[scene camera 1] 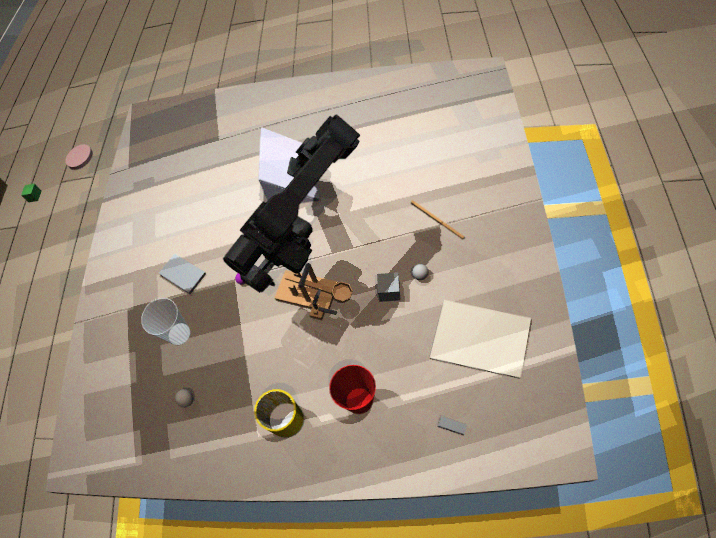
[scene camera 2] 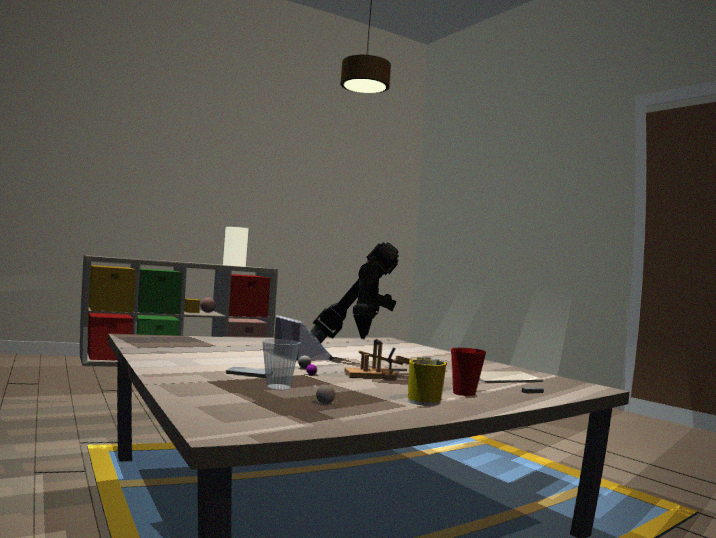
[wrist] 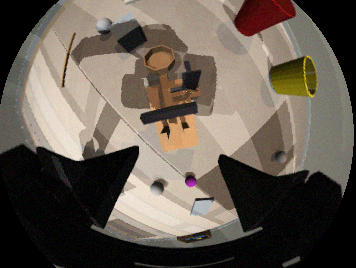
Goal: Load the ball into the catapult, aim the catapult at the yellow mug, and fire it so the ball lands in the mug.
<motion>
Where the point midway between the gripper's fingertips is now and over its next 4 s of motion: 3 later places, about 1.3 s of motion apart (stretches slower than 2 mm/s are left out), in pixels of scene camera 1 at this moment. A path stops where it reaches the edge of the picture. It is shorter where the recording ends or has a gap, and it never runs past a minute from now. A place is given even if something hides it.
The gripper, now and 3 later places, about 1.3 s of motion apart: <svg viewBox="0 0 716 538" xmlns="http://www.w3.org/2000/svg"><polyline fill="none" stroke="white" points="285,269 285,268 284,267 292,283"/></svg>
</motion>
